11 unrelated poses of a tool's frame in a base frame.
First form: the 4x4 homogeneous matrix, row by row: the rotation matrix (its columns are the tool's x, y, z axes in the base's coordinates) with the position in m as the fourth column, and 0 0 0 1 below. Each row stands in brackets.
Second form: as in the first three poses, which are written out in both.
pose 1, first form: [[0.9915 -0.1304 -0.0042 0.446], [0.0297 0.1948 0.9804 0.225], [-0.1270 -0.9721 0.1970 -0.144], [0 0 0 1]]
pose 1, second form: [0.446 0.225 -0.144], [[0.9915 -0.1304 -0.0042], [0.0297 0.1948 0.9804], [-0.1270 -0.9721 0.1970]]
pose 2, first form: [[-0.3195 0.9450 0.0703 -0.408], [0.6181 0.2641 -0.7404 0.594], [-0.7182 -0.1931 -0.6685 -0.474], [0 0 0 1]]
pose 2, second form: [-0.408 0.594 -0.474], [[-0.3195 0.9450 0.0703], [0.6181 0.2641 -0.7404], [-0.7182 -0.1931 -0.6685]]
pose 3, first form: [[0.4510 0.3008 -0.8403 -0.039], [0.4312 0.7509 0.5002 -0.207], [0.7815 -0.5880 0.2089 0.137], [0 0 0 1]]
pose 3, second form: [-0.039 -0.207 0.137], [[0.4510 0.3008 -0.8403], [0.4312 0.7509 0.5002], [0.7815 -0.5880 0.2089]]
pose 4, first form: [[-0.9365 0.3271 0.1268 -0.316], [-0.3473 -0.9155 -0.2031 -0.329], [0.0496 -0.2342 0.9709 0.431], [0 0 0 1]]
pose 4, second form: [-0.316 -0.329 0.431], [[-0.9365 0.3271 0.1268], [-0.3473 -0.9155 -0.2031], [0.0496 -0.2342 0.9709]]
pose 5, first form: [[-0.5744 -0.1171 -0.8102 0.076], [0.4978 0.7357 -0.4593 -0.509], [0.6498 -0.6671 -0.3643 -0.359], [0 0 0 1]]
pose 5, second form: [0.076 -0.509 -0.359], [[-0.5744 -0.1171 -0.8102], [0.4978 0.7357 -0.4593], [0.6498 -0.6671 -0.3643]]
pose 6, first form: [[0.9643 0.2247 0.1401 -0.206], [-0.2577 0.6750 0.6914 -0.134], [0.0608 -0.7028 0.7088 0.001], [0 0 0 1]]
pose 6, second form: [-0.206 -0.134 0.001], [[0.9643 0.2247 0.1401], [-0.2577 0.6750 0.6914], [0.0608 -0.7028 0.7088]]
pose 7, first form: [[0.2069 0.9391 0.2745 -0.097], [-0.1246 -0.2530 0.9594 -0.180], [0.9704 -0.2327 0.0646 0.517], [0 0 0 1]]
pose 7, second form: [-0.097 -0.180 0.517], [[0.2069 0.9391 0.2745], [-0.1246 -0.2530 0.9594], [0.9704 -0.2327 0.0646]]
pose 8, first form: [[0.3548 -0.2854 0.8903 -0.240], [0.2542 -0.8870 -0.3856 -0.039], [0.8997 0.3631 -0.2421 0.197], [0 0 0 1]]
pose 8, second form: [-0.240 -0.039 0.197], [[0.3548 -0.2854 0.8903], [0.2542 -0.8870 -0.3856], [0.8997 0.3631 -0.2421]]
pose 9, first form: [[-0.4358 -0.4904 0.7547 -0.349], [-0.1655 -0.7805 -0.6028 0.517], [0.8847 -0.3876 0.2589 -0.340], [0 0 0 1]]
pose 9, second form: [-0.349 0.517 -0.340], [[-0.4358 -0.4904 0.7547], [-0.1655 -0.7805 -0.6028], [0.8847 -0.3876 0.2589]]
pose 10, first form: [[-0.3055 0.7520 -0.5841 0.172], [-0.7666 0.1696 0.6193 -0.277], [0.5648 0.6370 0.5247 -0.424], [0 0 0 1]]
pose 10, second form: [0.172 -0.277 -0.424], [[-0.3055 0.7520 -0.5841], [-0.7666 0.1696 0.6193], [0.5648 0.6370 0.5247]]
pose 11, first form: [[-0.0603 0.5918 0.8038 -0.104], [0.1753 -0.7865 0.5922 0.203], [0.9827 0.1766 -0.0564 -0.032], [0 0 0 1]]
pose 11, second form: [-0.104 0.203 -0.032], [[-0.0603 0.5918 0.8038], [0.1753 -0.7865 0.5922], [0.9827 0.1766 -0.0564]]
